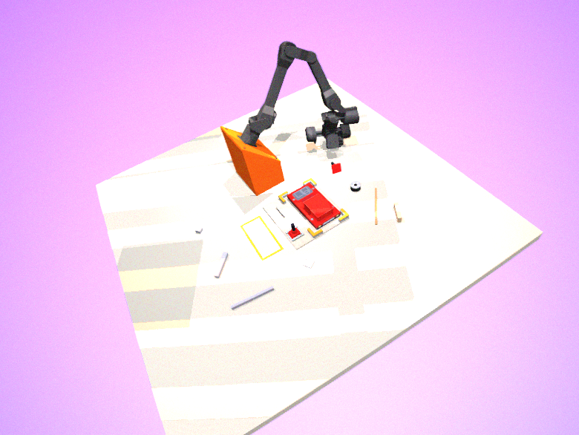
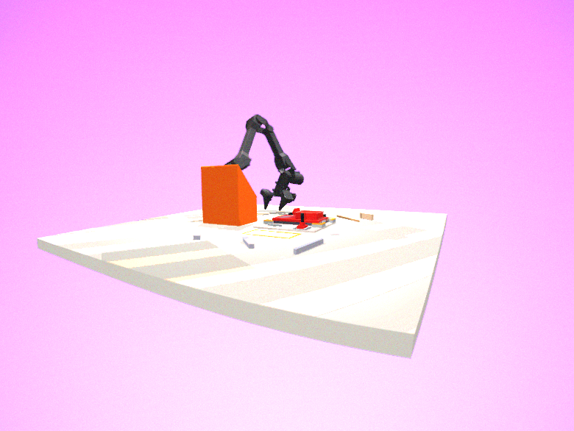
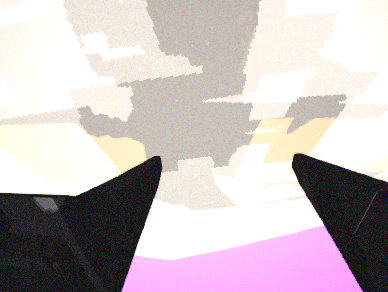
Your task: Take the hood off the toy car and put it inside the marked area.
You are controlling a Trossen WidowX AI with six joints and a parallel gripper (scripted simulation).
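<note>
Right now my gripper tip is 31 cm short of the red hood, 25 cm to the left of it and 3 cm below it. The rest, counted from my gripper tip: black wheel: 29 cm ahead, 7 cm to the right, 1 cm below; then tan block: 49 cm ahead, 4 cm to the right.
</note>
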